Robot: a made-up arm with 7 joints. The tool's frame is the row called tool.
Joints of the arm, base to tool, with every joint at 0 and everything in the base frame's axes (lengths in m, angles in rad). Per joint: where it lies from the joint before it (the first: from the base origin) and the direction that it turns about. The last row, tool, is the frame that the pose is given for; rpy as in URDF.
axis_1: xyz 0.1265 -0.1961 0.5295 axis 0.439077 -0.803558 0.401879
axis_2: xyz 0.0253 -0.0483 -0.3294 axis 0 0 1
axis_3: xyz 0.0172 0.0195 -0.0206 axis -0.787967 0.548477 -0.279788
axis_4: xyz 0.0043 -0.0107 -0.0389 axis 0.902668 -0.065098 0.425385
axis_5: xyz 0.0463 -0.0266 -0.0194 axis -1 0 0
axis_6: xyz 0.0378 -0.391 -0.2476 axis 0 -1 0
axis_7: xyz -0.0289 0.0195 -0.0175 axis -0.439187 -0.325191 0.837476
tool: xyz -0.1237 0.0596 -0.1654 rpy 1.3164 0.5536 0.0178
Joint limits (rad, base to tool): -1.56..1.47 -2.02..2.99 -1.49..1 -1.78..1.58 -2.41..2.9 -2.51..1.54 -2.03..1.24
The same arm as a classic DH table. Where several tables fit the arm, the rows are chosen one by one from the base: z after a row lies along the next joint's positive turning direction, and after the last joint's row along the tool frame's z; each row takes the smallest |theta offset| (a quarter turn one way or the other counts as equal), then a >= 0, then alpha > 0; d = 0 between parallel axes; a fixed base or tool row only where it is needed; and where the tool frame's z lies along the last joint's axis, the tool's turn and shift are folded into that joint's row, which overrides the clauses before.
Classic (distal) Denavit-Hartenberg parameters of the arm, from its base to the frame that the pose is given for. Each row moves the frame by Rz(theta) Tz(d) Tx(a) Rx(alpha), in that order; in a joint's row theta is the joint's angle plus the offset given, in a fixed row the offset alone. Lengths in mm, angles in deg.
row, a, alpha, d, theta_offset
base (fixed), 17, 66.3, 427.4, 28.65
axis_1, -1, -66.3, 313.7, 0
axis_2, 25.8, -106.25, -374.8, 26.51
axis_3, 34.6, 150, -38, 67.58
axis_4, -29.2, -154.51, -77.4, 88.33
axis_5, -247.6, 90, -115.9, -81.3
axis_6, -33.7, -71.02, 372.2, -62.33
axis_7, -173.1, 64.69, -70.6, 14.86
tool (fixed), 0, 0, -82.2, -64.92
Joint limits (deg, base to tool): -89.38..84.22 -115.74..171.31 -85.37..57.3 -101.99..90.53 -138.08..166.16 -143.81..88.24 -116.31..71.05

